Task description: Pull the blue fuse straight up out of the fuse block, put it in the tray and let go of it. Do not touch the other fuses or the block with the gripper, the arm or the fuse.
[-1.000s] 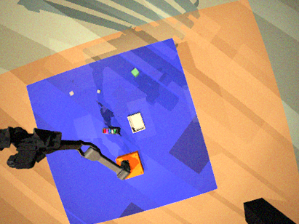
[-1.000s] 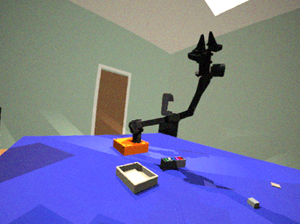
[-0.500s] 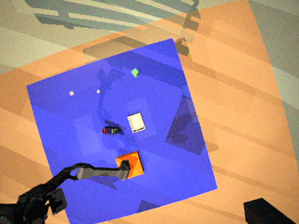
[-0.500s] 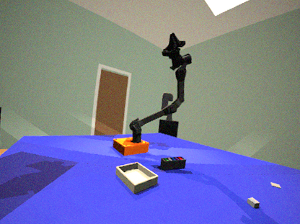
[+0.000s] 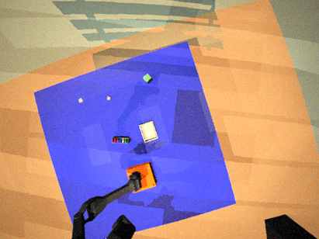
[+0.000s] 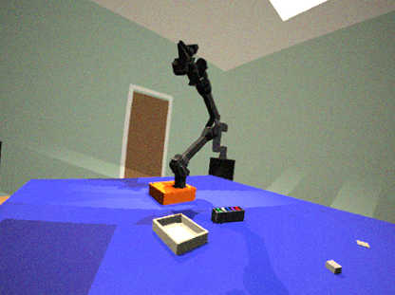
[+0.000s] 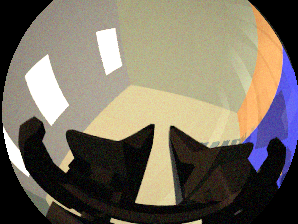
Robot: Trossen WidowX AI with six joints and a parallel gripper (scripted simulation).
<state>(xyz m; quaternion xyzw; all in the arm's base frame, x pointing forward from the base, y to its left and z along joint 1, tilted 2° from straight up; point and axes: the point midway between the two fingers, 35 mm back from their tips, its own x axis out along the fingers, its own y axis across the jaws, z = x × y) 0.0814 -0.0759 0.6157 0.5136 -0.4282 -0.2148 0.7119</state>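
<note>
Right now the blue fuse is 170 mm ahead of my gripper tip, 200 mm to the left of it and 660 mm below it. Also, from my gripper tip: green fuse 160 mm ahead, 160 mm to the left, 660 mm below; tray 190 mm ahead, 20 mm to the right, 680 mm below; magenta fuse 180 mm ahead, 220 mm to the left, 660 mm below.
</note>
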